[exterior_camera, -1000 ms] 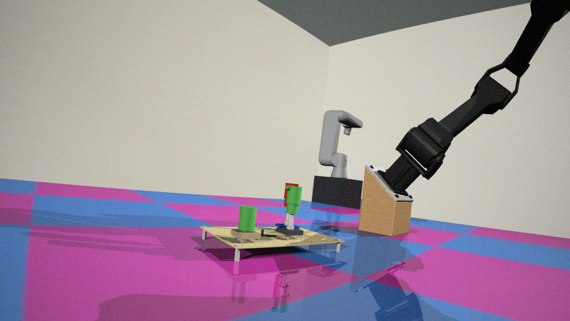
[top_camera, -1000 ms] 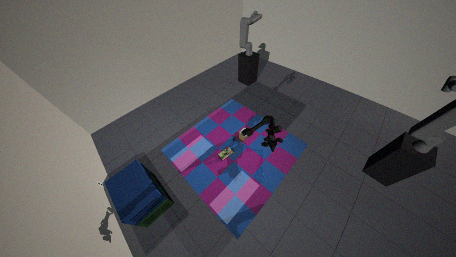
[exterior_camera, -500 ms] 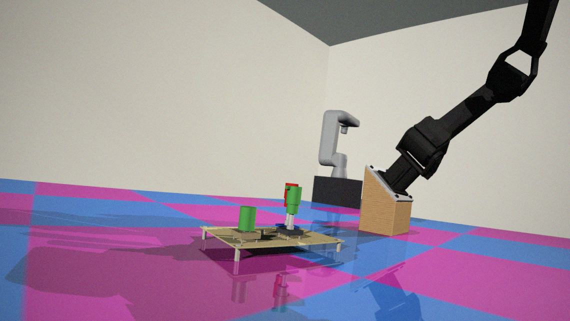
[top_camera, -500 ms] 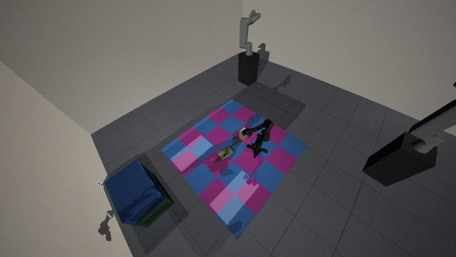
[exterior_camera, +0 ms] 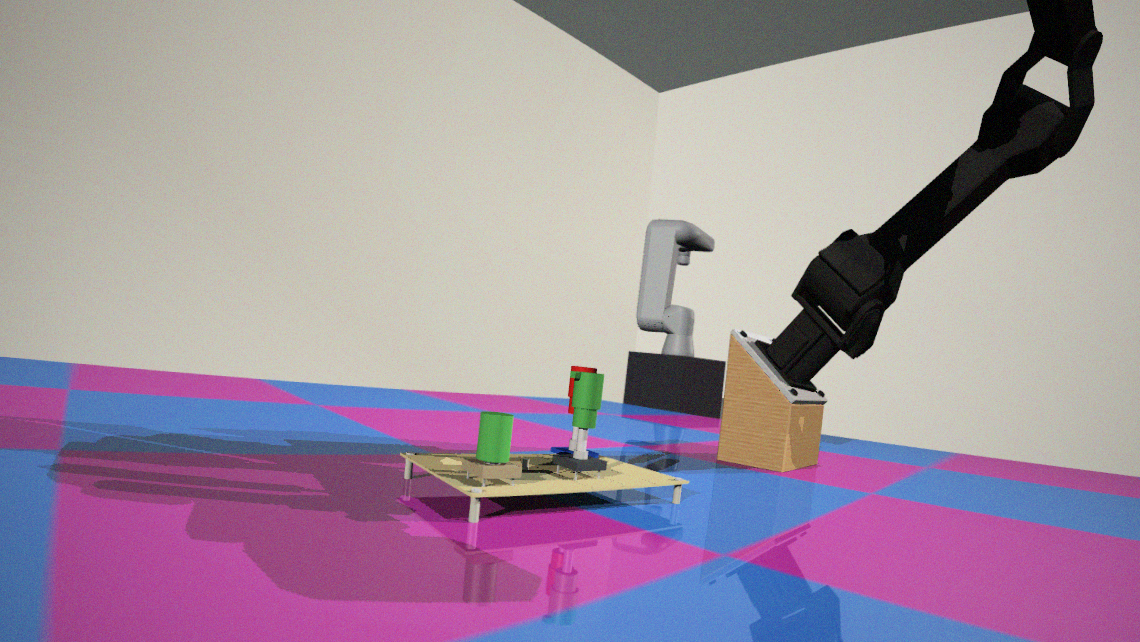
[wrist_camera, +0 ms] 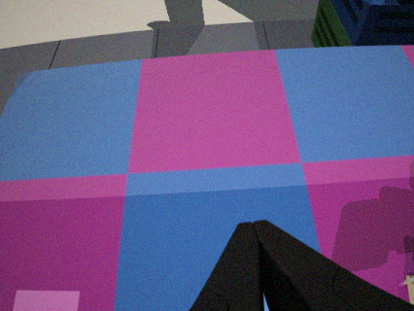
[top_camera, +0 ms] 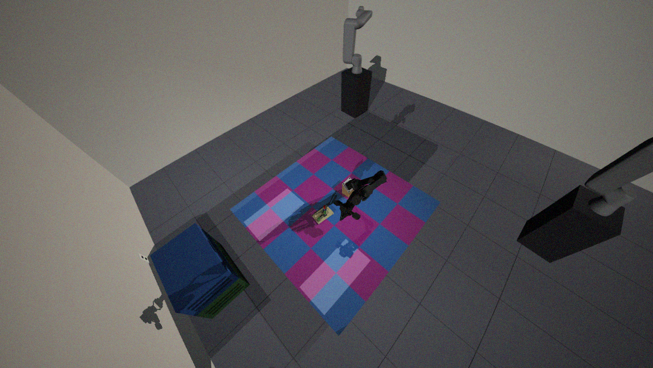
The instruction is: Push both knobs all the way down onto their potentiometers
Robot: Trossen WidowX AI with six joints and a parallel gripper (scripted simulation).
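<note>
Right now my gripper tip is 8 cm past the red knob, 26 cm to the left of it and 24 cm above it. Also, from my gripper tip: green knob: 5 cm behind, 23 cm to the right, 24 cm below.
</note>
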